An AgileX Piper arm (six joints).
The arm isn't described. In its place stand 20 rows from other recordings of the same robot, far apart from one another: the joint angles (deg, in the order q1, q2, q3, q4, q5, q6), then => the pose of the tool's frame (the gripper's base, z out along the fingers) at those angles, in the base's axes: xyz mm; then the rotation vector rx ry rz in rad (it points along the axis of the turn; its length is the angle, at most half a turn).
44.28, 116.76, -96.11, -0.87, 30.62, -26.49 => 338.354 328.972 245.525 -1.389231 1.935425 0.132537
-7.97, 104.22, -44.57, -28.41, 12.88, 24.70 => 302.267 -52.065 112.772 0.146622 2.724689 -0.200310
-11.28, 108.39, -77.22, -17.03, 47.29, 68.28 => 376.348 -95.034 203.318 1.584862 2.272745 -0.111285
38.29, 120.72, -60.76, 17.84, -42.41, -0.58 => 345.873 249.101 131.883 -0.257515 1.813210 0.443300
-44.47, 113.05, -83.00, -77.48, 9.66, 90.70 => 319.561 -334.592 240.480 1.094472 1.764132 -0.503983
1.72, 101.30, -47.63, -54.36, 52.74, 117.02 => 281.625 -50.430 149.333 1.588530 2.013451 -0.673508
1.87, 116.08, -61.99, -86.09, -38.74, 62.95 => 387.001 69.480 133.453 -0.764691 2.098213 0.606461
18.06, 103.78, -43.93, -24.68, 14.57, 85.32 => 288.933 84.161 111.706 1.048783 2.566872 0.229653
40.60, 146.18, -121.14, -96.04, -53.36, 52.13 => 368.516 411.492 156.979 -1.704825 0.949413 0.857388
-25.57, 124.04, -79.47, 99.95, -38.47, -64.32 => 378.297 -242.821 139.666 1.449062 1.755217 -0.669799
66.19, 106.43, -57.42, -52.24, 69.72, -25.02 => 182.402 246.207 165.023 2.423235 -1.369178 1.266730
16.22, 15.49, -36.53, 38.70, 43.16, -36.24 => 22.533 47.088 350.940 -0.651051 1.634053 0.516373
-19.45, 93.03, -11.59, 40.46, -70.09, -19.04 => 174.047 -120.345 149.488 0.730907 1.661843 -0.858943
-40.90, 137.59, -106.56, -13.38, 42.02, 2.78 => 371.906 -340.804 111.729 0.855915 2.677648 -0.430395
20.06, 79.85, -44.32, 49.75, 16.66, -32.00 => 257.987 115.404 240.521 -0.188739 2.335428 0.577186
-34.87, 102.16, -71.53, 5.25, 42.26, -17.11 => 304.450 -205.325 218.195 0.501799 2.713113 -0.143228
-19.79, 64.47, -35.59, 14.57, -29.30, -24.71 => 223.282 -92.249 320.329 0.204401 1.500304 -0.537532
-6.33, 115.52, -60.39, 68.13, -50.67, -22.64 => 381.626 -108.058 155.383 1.107766 1.548989 -0.467970
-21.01, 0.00, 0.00, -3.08, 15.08, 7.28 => 50.955 -20.932 189.457 0.393868 1.706901 -0.225383
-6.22, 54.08, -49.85, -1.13, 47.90, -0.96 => 176.749 -20.603 333.006 0.100944 2.392701 -0.082558
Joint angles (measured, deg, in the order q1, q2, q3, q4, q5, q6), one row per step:
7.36 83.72 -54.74 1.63 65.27 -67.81
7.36 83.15 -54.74 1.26 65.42 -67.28
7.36 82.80 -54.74 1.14 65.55 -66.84
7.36 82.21 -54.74 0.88 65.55 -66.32
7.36 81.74 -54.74 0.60 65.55 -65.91
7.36 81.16 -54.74 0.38 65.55 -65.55
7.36 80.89 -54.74 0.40 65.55 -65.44
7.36 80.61 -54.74 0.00 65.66 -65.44
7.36 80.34 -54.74 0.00 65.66 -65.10
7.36 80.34 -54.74 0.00 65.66 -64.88
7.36 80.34 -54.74 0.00 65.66 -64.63
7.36 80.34 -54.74 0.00 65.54 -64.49
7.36 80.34 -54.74 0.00 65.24 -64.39
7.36 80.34 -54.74 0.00 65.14 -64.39
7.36 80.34 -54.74 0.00 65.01 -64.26
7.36 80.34 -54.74 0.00 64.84 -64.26
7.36 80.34 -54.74 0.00 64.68 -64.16
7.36 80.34 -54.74 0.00 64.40 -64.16
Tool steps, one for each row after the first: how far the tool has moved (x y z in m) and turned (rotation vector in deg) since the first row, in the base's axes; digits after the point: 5 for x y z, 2 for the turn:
-0.00129 -0.00070 0.00243 -0.27 -0.45 -0.38
-0.00217 -0.00099 0.00392 -0.35 -0.67 -0.77
-0.00333 -0.00152 0.00642 -0.49 -1.27 -1.19
-0.00425 -0.00204 0.00841 -0.67 -1.77 -1.49
-0.00543 -0.00252 0.01085 -0.78 -2.36 -1.77
-0.00601 -0.00256 0.01199 -0.72 -2.63 -1.89
-0.00672 -0.00324 0.01315 -1.06 -2.85 -1.74
-0.00731 -0.00331 0.01428 -1.01 -3.11 -2.08
-0.00731 -0.00331 0.01428 -1.00 -3.11 -2.30
-0.00731 -0.00331 0.01428 -0.99 -3.10 -2.55
-0.00712 -0.00329 0.01429 -0.97 -3.22 -2.70
-0.00665 -0.00323 0.01432 -0.92 -3.51 -2.80
-0.00649 -0.00321 0.01434 -0.90 -3.61 -2.80
-0.00628 -0.00318 0.01435 -0.88 -3.74 -2.93
-0.00602 -0.00315 0.01437 -0.85 -3.90 -2.93
-0.00577 -0.00312 0.01439 -0.82 -4.06 -3.04
-0.00533 -0.00306 0.01443 -0.78 -4.34 -3.04

